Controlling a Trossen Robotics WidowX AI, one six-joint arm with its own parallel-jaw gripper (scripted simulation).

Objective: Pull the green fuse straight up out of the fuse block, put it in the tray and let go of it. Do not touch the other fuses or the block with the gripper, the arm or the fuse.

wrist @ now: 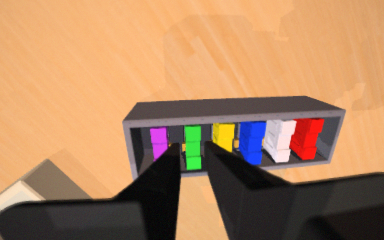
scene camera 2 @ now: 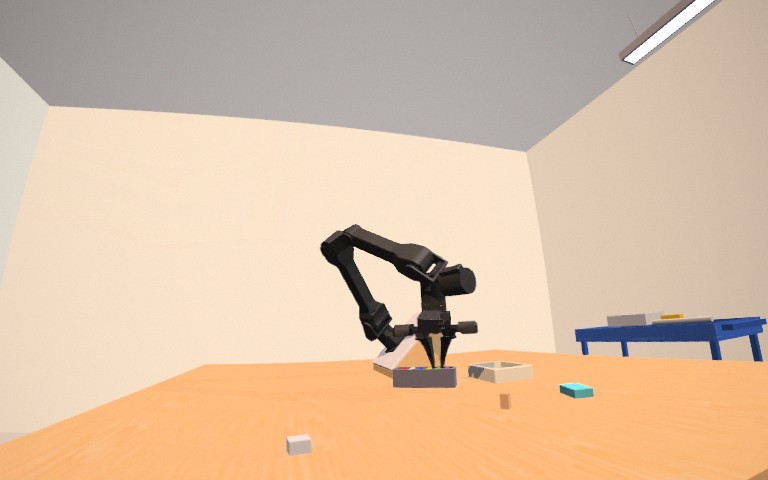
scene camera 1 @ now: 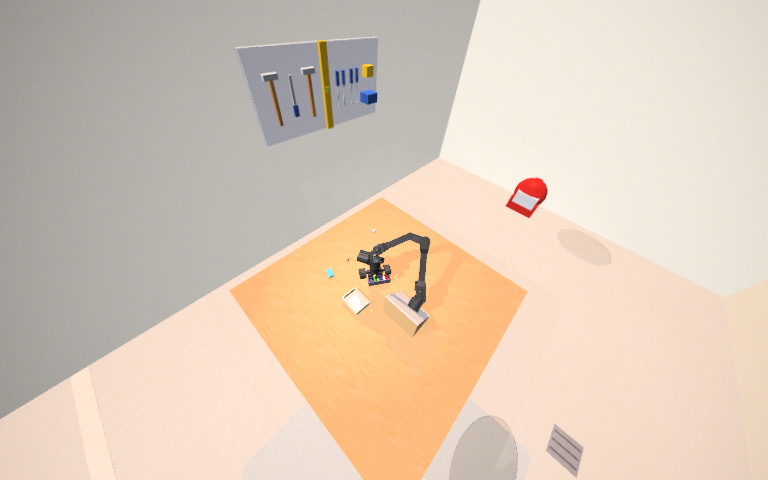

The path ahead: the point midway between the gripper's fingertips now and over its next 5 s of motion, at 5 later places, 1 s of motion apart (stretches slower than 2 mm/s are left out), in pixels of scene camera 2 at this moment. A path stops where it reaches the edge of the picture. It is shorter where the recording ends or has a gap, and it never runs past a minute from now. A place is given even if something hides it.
The gripper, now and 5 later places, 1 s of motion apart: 437, 368; 437, 367; 436, 361; 436, 354; 447, 342; 495, 339
